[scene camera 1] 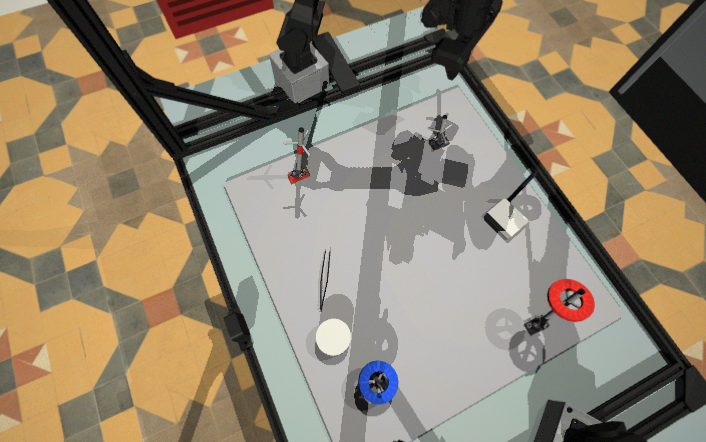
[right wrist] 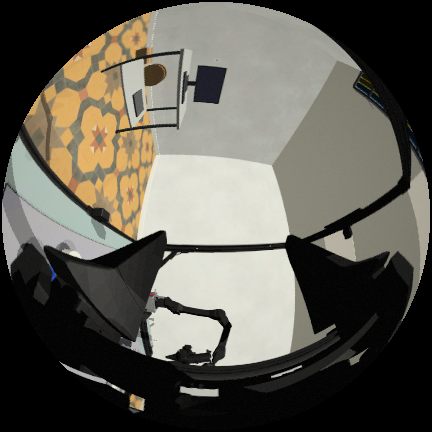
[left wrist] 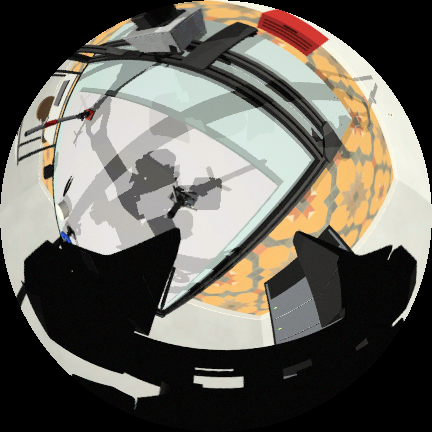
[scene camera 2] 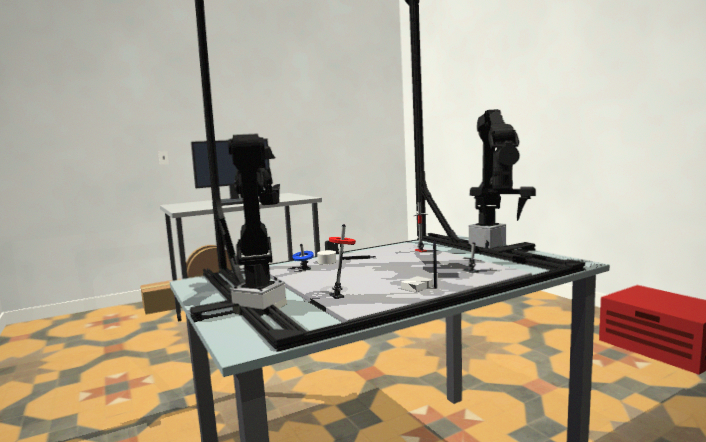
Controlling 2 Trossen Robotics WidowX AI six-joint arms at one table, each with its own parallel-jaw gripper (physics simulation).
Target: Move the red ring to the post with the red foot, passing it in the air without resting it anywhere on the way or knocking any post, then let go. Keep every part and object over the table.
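Frame: origin at the left arm's base, x right, y back, z down, level; metres.
Where they show: left gripper, fingertip midpoint: point(right wrist: 166, 359) point(left wrist: 240, 235) point(scene camera 2: 501, 220); right gripper, fingertip midpoint: point(right wrist: 229, 239) point(scene camera 2: 276, 171); left arm's base, link origin: point(scene camera 1: 298, 58) point(right wrist: 155, 301) point(scene camera 2: 487, 224); right arm's base, link origin: point(scene camera 2: 258, 284).
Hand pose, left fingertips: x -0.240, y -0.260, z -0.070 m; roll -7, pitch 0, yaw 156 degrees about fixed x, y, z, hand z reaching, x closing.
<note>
Each offset is from my left fingertips to the centre of the thing. "spot": to the spot under its first point.
The red ring @(dx +0.168, dy -0.475, dz +0.006 m) point(scene camera 1: 554, 300) point(scene camera 2: 333, 240) sits high on a tall grey post with a dark foot @(spot: dx +0.185, dy -0.494, dz +0.131 m) point(scene camera 1: 536, 324) point(scene camera 2: 337, 292), and the post tip shows through it. The post with the red foot @(spot: dx +0.388, dy +0.037, dz +0.133 m) point(scene camera 1: 298, 175) point(scene camera 2: 420, 249) point(left wrist: 89, 115) stands upright with a red band and thin side arms; no ring is on it. My left gripper point(left wrist: 240, 235) is open and empty, high above the mat. My right gripper point(right wrist: 229, 239) is open and empty, raised and facing a wall. Both are well away from the red ring. The red ring does not show in either wrist view.
A blue ring @(dx +0.495, dy -0.400, dz +0.109 m) point(scene camera 1: 392, 382) point(scene camera 2: 295, 256) is on another post. A short dark-footed post @(spot: dx +0.071, dy -0.067, dz +0.124 m) point(scene camera 1: 440, 137) point(scene camera 2: 472, 260) carries no ring. A white cylinder @(dx +0.517, dy -0.290, dz +0.138 m) point(scene camera 1: 333, 337) point(scene camera 2: 326, 256), a white block @(dx +0.072, dy -0.298, dz +0.145 m) point(scene camera 1: 504, 220) point(scene camera 2: 414, 284) by a black rod, and a thin black two-pronged piece stand or lie around.
</note>
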